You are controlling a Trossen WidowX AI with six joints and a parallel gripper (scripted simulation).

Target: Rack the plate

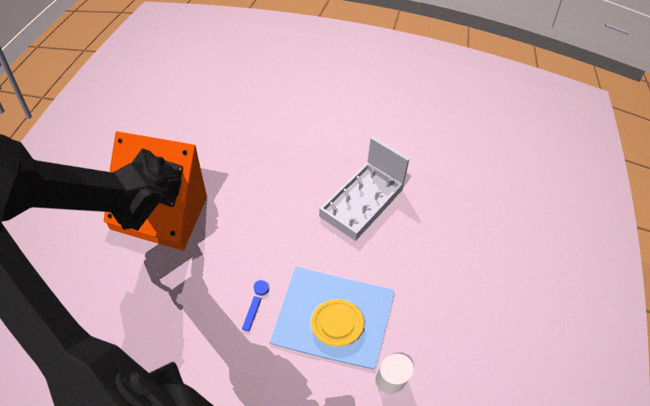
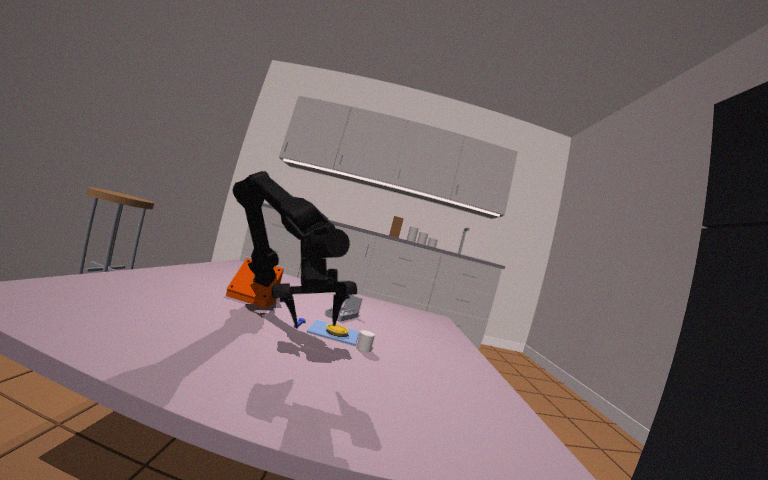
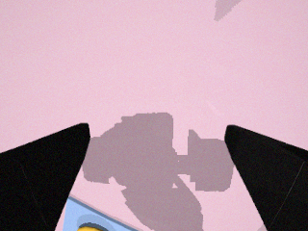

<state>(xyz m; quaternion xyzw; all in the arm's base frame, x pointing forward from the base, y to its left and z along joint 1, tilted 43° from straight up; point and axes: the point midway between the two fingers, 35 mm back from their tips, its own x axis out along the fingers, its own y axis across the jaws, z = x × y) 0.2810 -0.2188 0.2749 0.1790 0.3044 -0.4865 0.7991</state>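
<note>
Now: the yellow plate 2 cm ahead of my gripper tip, 25 cm to the left of it and 7 cm below it. From my gripper tip the other things lie so: blue spoon 10 cm behind, 25 cm to the left, 9 cm below; white cup 11 cm ahead, 19 cm to the left, 6 cm below; light blue mat 1 cm ahead, 26 cm to the left, 9 cm below.
</note>
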